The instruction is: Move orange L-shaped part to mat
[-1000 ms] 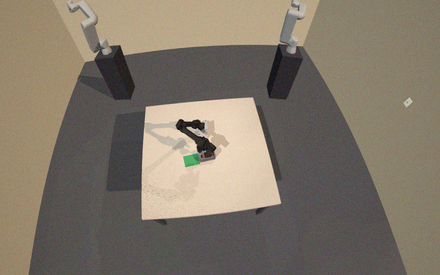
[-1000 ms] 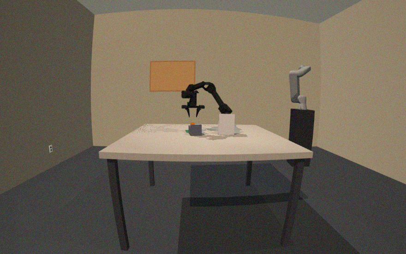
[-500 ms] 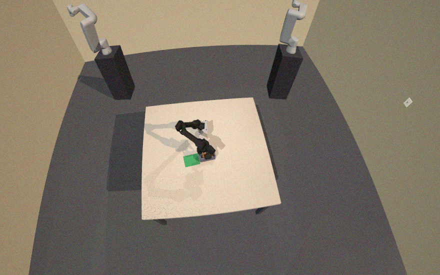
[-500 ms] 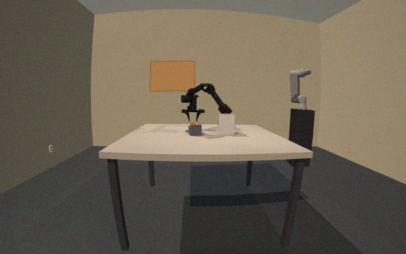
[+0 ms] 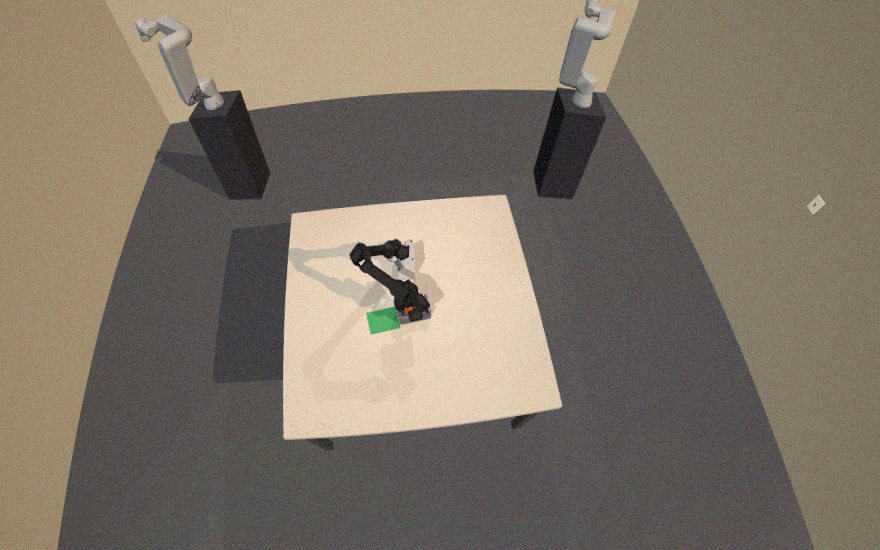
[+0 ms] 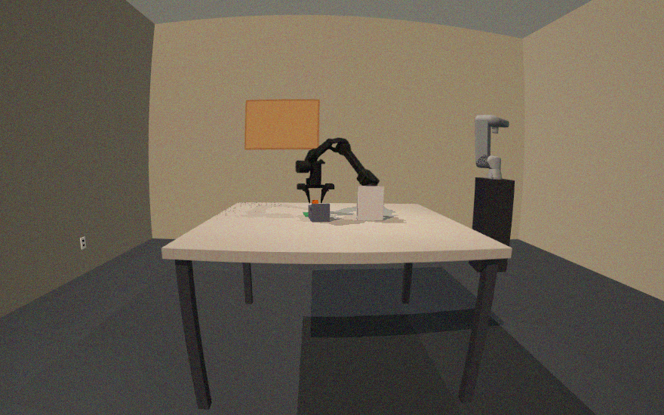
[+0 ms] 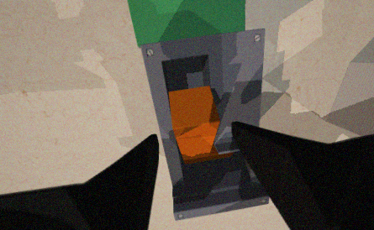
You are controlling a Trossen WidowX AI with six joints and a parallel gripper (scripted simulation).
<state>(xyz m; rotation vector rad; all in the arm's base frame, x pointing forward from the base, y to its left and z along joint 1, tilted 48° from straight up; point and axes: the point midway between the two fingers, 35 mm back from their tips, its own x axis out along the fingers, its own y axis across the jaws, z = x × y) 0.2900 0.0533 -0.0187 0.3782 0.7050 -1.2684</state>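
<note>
Now: gripper tip 4 cm above the orange L-shaped part, 3 cm to the right of it and 2 cm past it. Round my gripper tip: green mat 15 cm to the right, 10 cm below, 2 cm ahead.
</note>
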